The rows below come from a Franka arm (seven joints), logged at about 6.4 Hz.
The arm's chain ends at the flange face. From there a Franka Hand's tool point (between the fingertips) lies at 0.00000 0.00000 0.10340 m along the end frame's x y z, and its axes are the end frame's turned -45 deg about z.
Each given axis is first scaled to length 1.
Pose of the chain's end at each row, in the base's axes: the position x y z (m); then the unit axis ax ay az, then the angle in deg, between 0 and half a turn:
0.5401, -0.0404, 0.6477, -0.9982, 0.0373, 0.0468, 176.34
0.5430, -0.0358, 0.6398, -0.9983, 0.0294, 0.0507, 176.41
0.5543, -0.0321, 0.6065, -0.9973, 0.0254, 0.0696, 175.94
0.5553, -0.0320, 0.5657, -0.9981, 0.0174, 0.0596, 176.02
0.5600, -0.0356, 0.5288, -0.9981, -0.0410, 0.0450, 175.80
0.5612, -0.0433, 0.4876, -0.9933, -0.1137, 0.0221, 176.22
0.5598, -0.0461, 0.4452, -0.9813, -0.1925, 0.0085, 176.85
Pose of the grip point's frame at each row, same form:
0.5307, -0.0335, 0.5450, -0.9371, -0.3478, 0.0310, 174.57
0.5327, -0.0290, 0.5371, -0.9342, -0.3551, 0.0349, 174.46
0.5402, -0.0244, 0.5044, -0.9321, -0.3586, 0.0508, 173.20
0.5431, -0.0246, 0.4633, -0.9296, -0.3662, 0.0418, 173.71
0.5504, -0.0284, 0.4261, -0.9070, -0.4201, 0.0276, 174.15
0.5559, -0.0370, 0.3845, -0.8743, -0.4853, 0.0078, 175.54
0.5570, -0.0409, 0.3420, -0.8329, -0.5534, -0.0027, 176.72

